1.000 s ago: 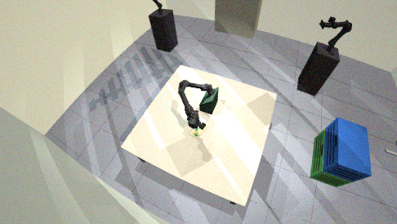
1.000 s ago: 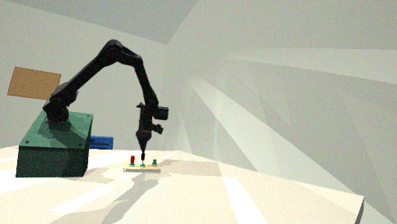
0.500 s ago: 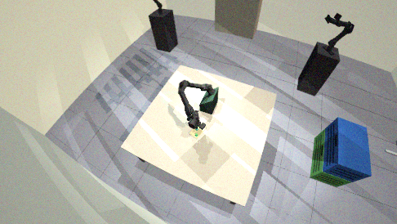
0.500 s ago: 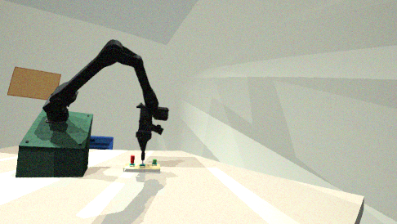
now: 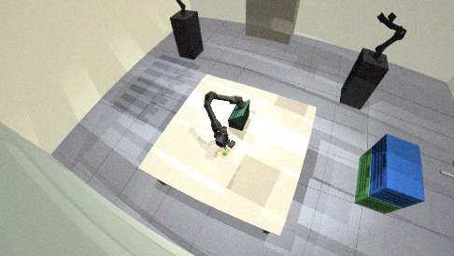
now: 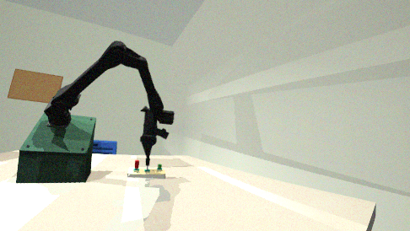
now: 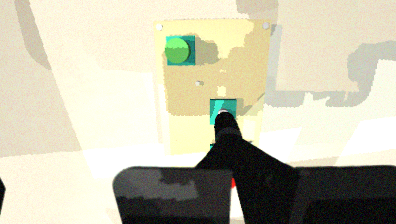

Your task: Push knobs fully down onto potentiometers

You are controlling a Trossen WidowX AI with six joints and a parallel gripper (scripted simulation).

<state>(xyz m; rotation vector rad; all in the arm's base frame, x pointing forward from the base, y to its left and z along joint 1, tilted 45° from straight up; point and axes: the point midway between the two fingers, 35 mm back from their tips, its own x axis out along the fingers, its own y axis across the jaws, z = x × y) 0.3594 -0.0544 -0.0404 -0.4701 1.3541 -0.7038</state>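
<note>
Now: the black knob 2 cm below my gripper tip. The rest, counted from my gripper tip: red knob: 4 cm behind, 1 cm to the left, 3 cm below.
</note>
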